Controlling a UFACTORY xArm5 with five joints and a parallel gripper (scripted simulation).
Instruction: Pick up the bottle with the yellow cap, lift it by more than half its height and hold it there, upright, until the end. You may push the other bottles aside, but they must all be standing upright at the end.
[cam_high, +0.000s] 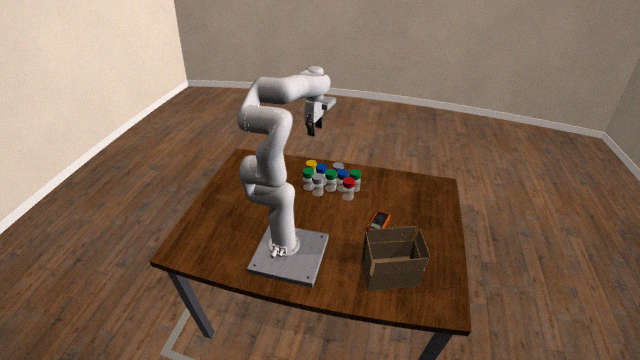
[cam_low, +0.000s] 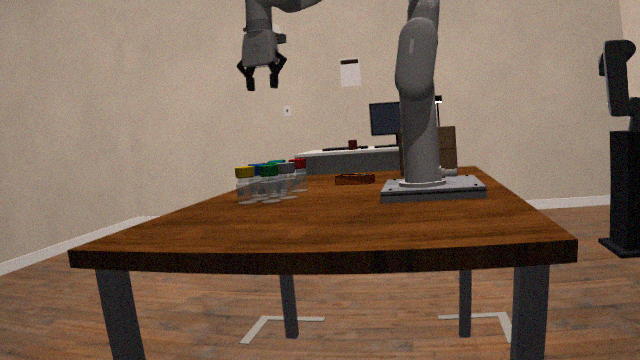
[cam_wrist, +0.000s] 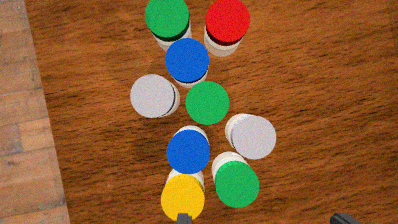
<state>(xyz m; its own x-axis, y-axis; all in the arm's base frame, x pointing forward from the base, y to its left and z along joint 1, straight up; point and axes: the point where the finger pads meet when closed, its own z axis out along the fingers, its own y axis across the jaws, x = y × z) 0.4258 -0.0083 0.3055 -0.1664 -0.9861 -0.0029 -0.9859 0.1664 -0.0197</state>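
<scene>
Now: the yellow-capped bottle 29 cm below my hand, 6 cm ahead of it and 4 cm to the left of it. The rest, counted from my hand: red-capped bottle: 29 cm below, 17 cm to the right, 3 cm behind; then small orange device: 34 cm to the right, 32 cm below, 18 cm behind.
</scene>
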